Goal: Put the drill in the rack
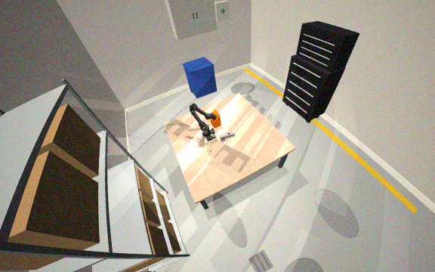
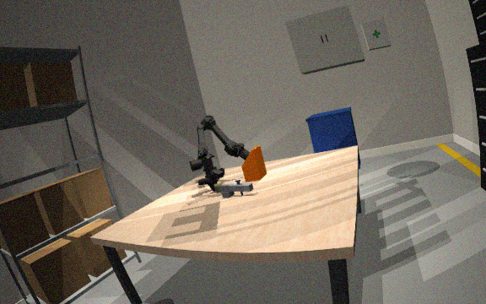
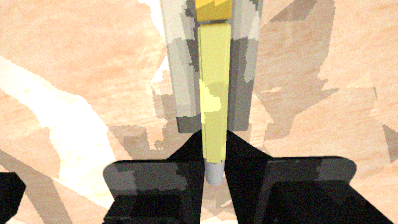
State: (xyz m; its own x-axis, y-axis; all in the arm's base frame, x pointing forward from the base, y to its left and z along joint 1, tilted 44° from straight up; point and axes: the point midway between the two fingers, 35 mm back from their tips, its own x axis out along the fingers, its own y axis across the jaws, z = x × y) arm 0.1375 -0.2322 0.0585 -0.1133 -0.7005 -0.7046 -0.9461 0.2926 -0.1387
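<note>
Right now my gripper tip is 10 mm short of the drill, 40 mm to the right of it and 40 mm below it. Also, from my gripper tip: grey grooved block: 10 mm ahead, 50 mm to the left, 20 mm above; then dark key: 140 mm ahead, 210 mm to the left, 50 mm above; then grey sleeve: 140 mm ahead, 190 mm to the left, 30 mm above.
</note>
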